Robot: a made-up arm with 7 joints.
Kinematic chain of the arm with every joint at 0, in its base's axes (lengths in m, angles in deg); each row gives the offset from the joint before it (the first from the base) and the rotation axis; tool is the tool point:
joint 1: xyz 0 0 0 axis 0 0.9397 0.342
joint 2: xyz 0 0 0 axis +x
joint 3: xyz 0 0 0 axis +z
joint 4: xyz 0.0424 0 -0.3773 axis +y
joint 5: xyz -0.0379 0 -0.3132 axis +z
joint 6: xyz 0 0 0 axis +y
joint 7: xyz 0 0 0 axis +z
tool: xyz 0 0 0
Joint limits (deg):
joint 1: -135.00..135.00
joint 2: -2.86..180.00
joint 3: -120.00..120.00
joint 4: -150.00..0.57
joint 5: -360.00..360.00
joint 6: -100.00..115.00
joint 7: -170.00..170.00
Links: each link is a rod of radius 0.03 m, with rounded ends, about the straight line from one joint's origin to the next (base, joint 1, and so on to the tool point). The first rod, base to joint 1, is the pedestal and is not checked.
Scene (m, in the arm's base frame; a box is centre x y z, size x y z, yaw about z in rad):
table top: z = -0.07
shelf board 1: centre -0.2 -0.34 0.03 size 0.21 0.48 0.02 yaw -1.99
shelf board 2: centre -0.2 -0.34 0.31 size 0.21 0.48 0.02 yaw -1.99
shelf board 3: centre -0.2 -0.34 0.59 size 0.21 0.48 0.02 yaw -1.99
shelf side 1: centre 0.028 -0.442 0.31 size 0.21 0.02 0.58 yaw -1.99
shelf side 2: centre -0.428 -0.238 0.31 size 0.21 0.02 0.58 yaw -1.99
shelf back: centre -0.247 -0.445 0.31 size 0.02 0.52 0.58 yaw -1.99
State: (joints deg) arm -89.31 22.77 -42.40 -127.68 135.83 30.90 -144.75
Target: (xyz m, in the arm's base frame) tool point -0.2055 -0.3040 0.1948
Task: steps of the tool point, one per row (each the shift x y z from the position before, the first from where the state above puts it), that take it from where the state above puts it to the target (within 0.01 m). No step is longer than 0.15 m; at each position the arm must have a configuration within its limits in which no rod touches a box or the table.
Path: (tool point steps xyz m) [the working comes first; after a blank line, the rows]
Joints at the target: -46.68 180.00 78.19 -120.57 135.83 30.90 -144.75
Straight joint move there: touches shelf board 2.

1: 0.0104 0.0915 0.0718
2: -0.0270 0.0946 0.0553
3: -0.0604 0.0841 0.0335
4: -0.0842 0.0625 0.0086
5: -0.0944 0.0344 -0.0170
6: -0.0902 0.0055 -0.0401
7: -0.0732 -0.0188 -0.0585
8: -0.0393 -0.0485 0.0132
9: -0.0248 -0.0706 0.0124
10: -0.0044 -0.0867 0.0055
11: 0.0175 -0.0940 -0.0082
12: 0.0359 -0.0912 -0.0280

